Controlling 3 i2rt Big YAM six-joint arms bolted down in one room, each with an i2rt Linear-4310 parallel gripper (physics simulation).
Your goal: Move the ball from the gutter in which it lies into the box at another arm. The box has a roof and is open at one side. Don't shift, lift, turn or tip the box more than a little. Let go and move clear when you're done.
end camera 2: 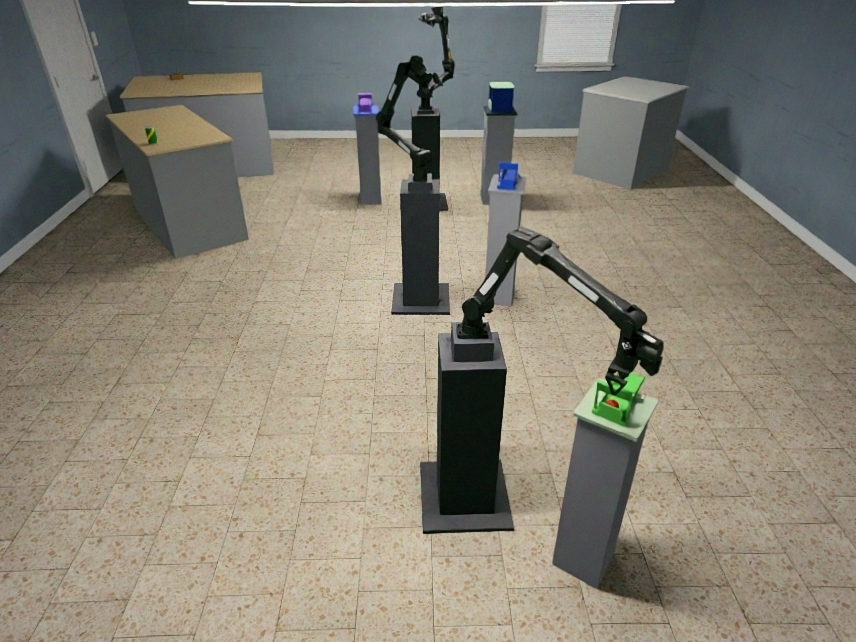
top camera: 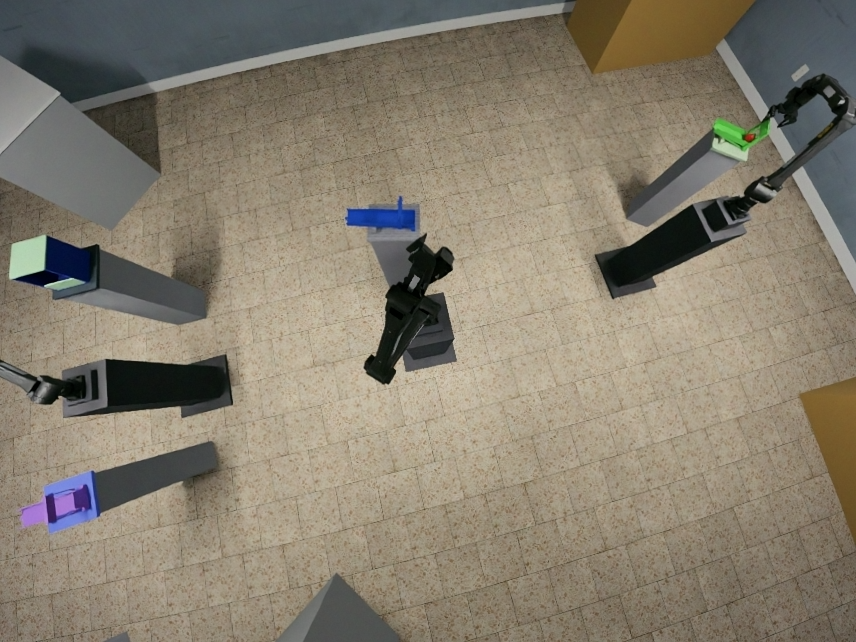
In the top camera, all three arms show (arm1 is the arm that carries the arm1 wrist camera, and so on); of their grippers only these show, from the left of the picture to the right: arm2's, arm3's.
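Note:
The red ball (end camera 2: pixel 612 404) (top camera: pixel 749 137) lies in the green gutter (end camera 2: pixel 632 384) (top camera: pixel 727 130). In the top camera, arm3's gripper (top camera: pixel 777 120) looks open and empty, close beside the gutter's ball end. In the end camera 2, the nearest arm's gripper (end camera 2: pixel 616 384) is just above and behind the ball. The dark blue box (end camera 2: pixel 500 98) (top camera: pixel 69 264) has a pale green roof and an open side facing right in the top camera. It stands upright beside the left arm. Arm2's gripper (top camera: pixel 417 243) is near the blue gutter; its fingers are unclear. Arm1's gripper does not show in the top camera.
The blue gutter (end camera 2: pixel 508 176) (top camera: pixel 376 218) stands on a pedestal by the middle arm. A purple gutter (end camera 2: pixel 365 102) (top camera: pixel 58 509) stands near the left arm in the top camera. A green can (end camera 2: pixel 151 135) stands on a brown-topped block (end camera 2: pixel 190 131). Black pillars carry the arms.

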